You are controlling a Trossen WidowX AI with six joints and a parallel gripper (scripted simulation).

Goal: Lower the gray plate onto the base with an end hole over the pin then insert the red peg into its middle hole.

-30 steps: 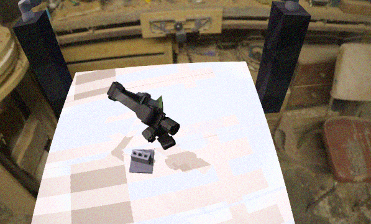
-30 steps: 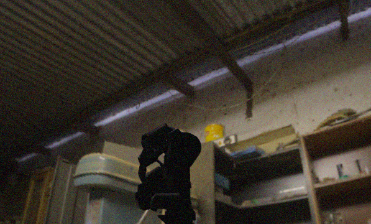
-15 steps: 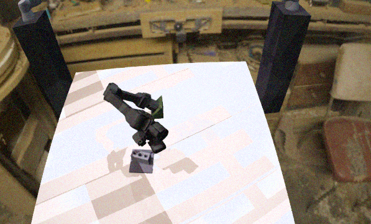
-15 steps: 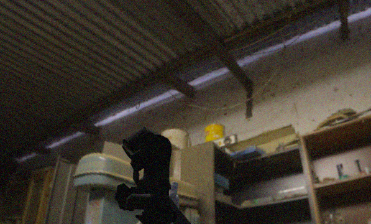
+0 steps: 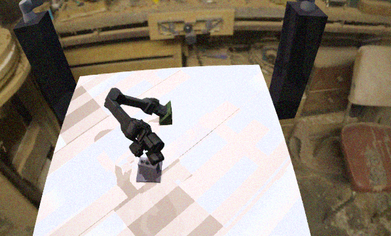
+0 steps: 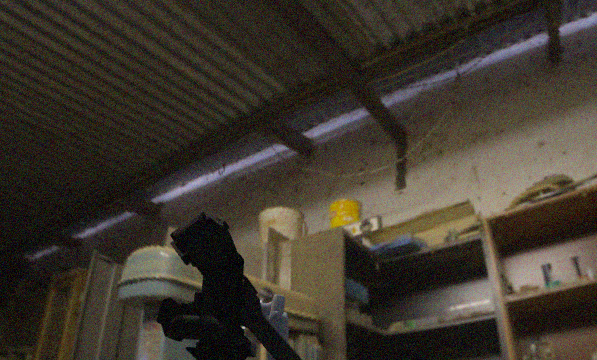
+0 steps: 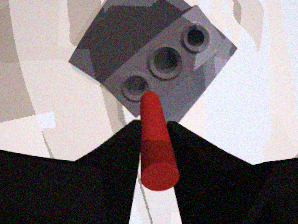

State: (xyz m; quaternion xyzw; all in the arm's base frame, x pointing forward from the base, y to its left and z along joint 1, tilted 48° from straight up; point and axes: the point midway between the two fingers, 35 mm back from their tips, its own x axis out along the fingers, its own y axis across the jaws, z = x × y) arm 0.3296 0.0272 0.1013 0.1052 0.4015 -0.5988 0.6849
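Now: gripper tip 7 cm above the gray plate and 3 cm to the left of it. The rest, counted from my gripper tip: red peg right at my gripper tip; dark square base 10 cm below, 2 cm to the right, 1 cm ahead.
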